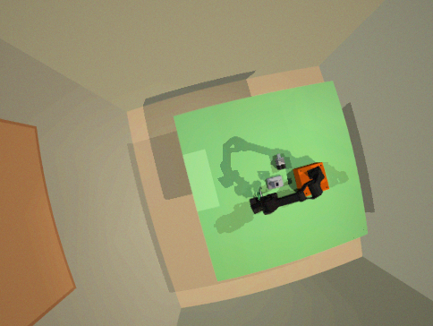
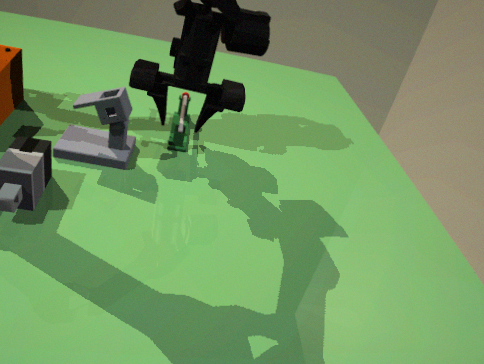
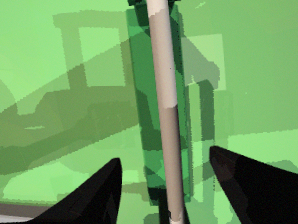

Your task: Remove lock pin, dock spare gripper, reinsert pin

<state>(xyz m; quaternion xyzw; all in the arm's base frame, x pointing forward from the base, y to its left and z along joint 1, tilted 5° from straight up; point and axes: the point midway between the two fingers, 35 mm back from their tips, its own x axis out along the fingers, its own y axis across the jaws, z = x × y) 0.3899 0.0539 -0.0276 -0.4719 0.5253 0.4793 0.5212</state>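
The green rest lies 20 mm to the left of my gripper tip. From my gripper tip the other things lie so: grey mount 120 mm behind, 80 mm to the right, 30 mm above; spare gripper 210 mm behind, 210 mm to the right, 10 mm above.
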